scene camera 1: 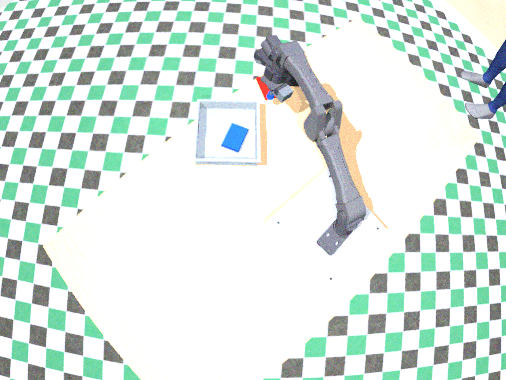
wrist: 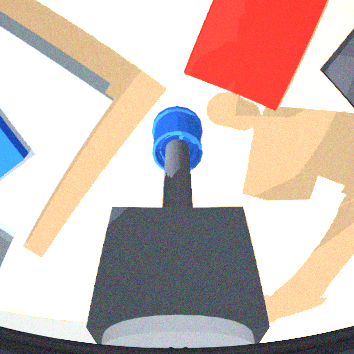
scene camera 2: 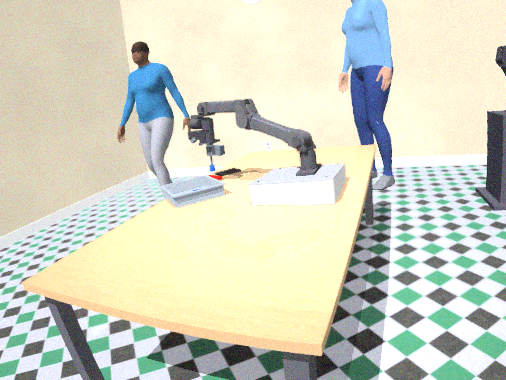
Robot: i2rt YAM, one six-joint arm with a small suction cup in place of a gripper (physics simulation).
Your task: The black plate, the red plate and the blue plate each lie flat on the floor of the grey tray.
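Frame: origin at the arm's base, x left, y back, z up, level; millimetres.
Where they show: hand, tool point: [scene camera 1: 270, 96] [wrist: 176, 128] [scene camera 2: 212, 170]; arm's base, link origin: [scene camera 1: 341, 227] [scene camera 2: 309, 170].
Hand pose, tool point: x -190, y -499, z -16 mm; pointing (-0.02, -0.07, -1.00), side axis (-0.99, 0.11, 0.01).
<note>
Things, the pixels of their top centre, and the offset from my tool point. Level surfaces: height alone.
- blue plate, top centre: [scene camera 1: 235, 136] dx +191, dy +17, dz -46 mm
- grey tray, top centre: [scene camera 1: 227, 128] [scene camera 2: 191, 184] dx +203, dy -12, dz -10 mm
- red plate, top centre: [wrist: 261, 26] [scene camera 1: 270, 86] [scene camera 2: 210, 177] dx -65, dy -52, dz -49 mm
- black plate, top centre: [scene camera 2: 227, 171] dx -189, dy -9, dz -51 mm
- wooden table, surface height: dz -60 mm
The blue plate [scene camera 1: 235, 137] [wrist: 10, 151] lies flat on the floor of the grey tray [scene camera 1: 201, 132] [scene camera 2: 200, 196] [wrist: 65, 60]. The red plate [scene camera 1: 262, 87] [scene camera 2: 215, 177] [wrist: 255, 45] lies on the table outside the tray, beyond its corner; the arm partly covers it in scene camera 1. The black plate [scene camera 2: 228, 172] [wrist: 342, 72] lies on the table beside the red plate, mostly hidden by the arm in scene camera 1 and cut off in the wrist view. My suction cup [scene camera 1: 270, 95] [scene camera 2: 212, 168] [wrist: 177, 130] is open and empty. It hangs above the table between the tray and the red plate.
The arm stands on a white box [scene camera 2: 295, 192] on the wooden table [scene camera 2: 210, 250]. The table's far edge runs close behind the tray and the red plate. Two people [scene camera 2: 150, 95] [scene camera 2: 370, 60] stand beyond the table. A dark pedestal [scene camera 2: 496, 155] stands at the right.
</note>
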